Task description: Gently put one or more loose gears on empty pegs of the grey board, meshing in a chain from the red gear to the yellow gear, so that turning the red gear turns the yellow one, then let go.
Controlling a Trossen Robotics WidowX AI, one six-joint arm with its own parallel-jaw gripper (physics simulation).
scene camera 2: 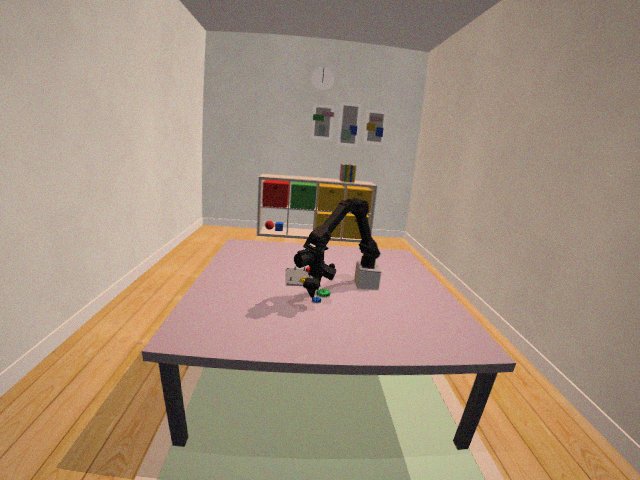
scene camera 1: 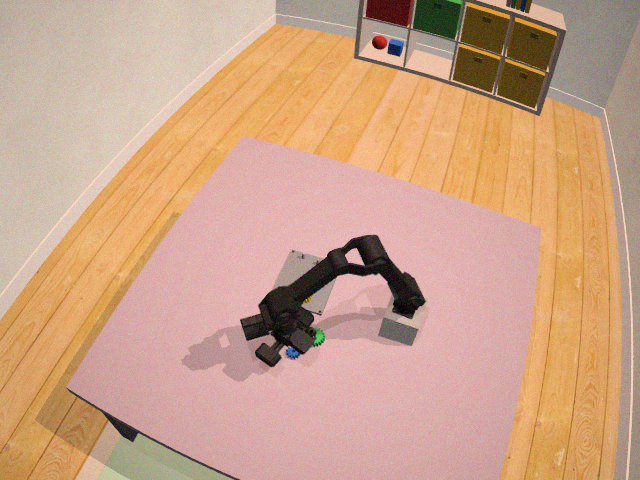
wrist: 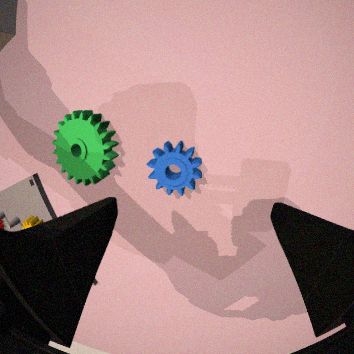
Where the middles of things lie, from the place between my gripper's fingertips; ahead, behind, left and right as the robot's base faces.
The blue gear [wrist: 165,177] is 4 cm below my hand, 2 cm to the right of it and 1 cm behind it. Round my hand: grey board [scene camera 1: 295,266]: 28 cm to the right, 6 cm ahead, 5 cm below; green gear [wrist: 83,146]: 9 cm to the right, 4 cm below, 4 cm behind.
